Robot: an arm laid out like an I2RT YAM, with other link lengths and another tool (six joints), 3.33 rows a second.
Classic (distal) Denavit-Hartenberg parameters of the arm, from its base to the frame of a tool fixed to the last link. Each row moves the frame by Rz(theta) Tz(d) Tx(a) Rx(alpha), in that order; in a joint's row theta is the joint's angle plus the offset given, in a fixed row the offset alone. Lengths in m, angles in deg.
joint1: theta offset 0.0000  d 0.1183  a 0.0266  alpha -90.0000
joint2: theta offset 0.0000  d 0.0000  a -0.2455  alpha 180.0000
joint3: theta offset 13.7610  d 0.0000  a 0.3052  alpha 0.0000
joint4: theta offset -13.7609  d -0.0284  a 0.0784  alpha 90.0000
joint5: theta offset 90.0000  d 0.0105  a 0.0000  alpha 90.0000
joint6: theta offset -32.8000  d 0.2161  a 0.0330  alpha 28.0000
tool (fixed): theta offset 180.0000  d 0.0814  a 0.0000  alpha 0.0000
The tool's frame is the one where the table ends.
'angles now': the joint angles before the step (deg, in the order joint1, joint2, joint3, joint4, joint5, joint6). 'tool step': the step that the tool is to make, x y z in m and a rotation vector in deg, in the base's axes. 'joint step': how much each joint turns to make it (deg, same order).
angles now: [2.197, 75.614, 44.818, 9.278, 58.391, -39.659]
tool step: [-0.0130, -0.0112, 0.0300, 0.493, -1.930, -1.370]
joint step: [-1.203, -4.217, 1.491, -4.528, -0.001, 0.896]
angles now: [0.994, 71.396, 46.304, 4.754, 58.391, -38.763]
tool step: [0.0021, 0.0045, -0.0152, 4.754, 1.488, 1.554]
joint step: [-0.551, -0.377, 2.808, -9.936, -3.851, 6.378]
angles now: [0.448, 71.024, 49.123, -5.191, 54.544, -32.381]
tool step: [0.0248, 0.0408, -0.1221, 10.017, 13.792, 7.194]
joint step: [0.334, 10.573, 4.242, -12.121, -11.536, 6.236]
